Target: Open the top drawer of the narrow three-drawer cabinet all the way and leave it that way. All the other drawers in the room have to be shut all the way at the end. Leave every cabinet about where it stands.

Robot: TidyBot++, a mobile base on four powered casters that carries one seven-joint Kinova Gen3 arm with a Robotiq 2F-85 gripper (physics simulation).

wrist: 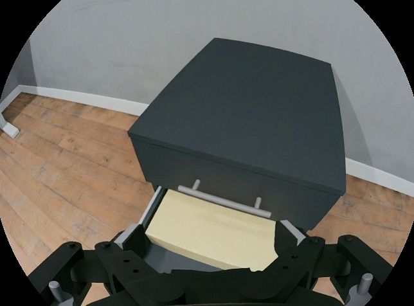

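Observation:
The narrow dark cabinet (pixel 250 110) stands against the wall, seen from above and in front. Its top drawer (pixel 165 157) is shut, with a grey bar handle (pixel 225 201) across its front. Below it a lower drawer (pixel 172 258) is pulled out and holds a pale yellow block (pixel 215 227). My gripper (pixel 209 238) is open, its fingers wide apart at the bottom of the view, over the pulled-out drawer and nearer to me than the top handle. Nothing is between the fingertips that I can see gripped. The pulled-out drawer's front is hidden behind the gripper.
The grey wall (pixel 115 45) with its white skirting board runs behind the cabinet. Wooden floor (pixel 65 150) lies to the left and right of it. A white foot of some object (pixel 9 128) stands on the floor at the far left.

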